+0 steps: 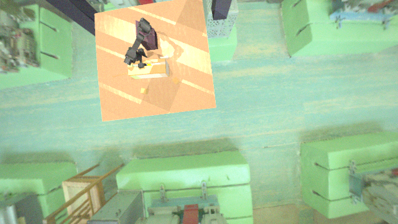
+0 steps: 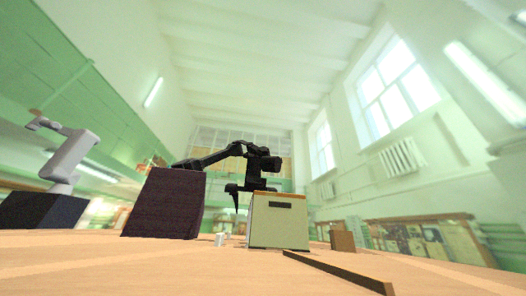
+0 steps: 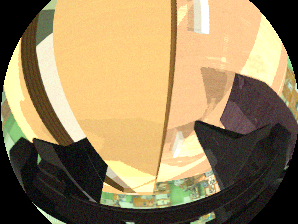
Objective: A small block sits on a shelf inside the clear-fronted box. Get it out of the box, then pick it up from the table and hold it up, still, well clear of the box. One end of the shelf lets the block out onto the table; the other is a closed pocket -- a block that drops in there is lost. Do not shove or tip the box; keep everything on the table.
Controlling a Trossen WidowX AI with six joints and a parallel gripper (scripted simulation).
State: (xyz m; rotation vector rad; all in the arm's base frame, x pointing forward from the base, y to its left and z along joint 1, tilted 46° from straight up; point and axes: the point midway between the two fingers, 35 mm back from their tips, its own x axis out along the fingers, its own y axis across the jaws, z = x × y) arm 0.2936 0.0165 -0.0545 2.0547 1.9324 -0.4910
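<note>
My gripper tip is now 50 mm short of the yellow block and 20 mm to the right of it. The rest, counted from my gripper tip: flat wooden strip: 360 mm to the right, 80 mm below, 60 mm ahead; then pale box: 40 mm ahead, 20 mm below.
</note>
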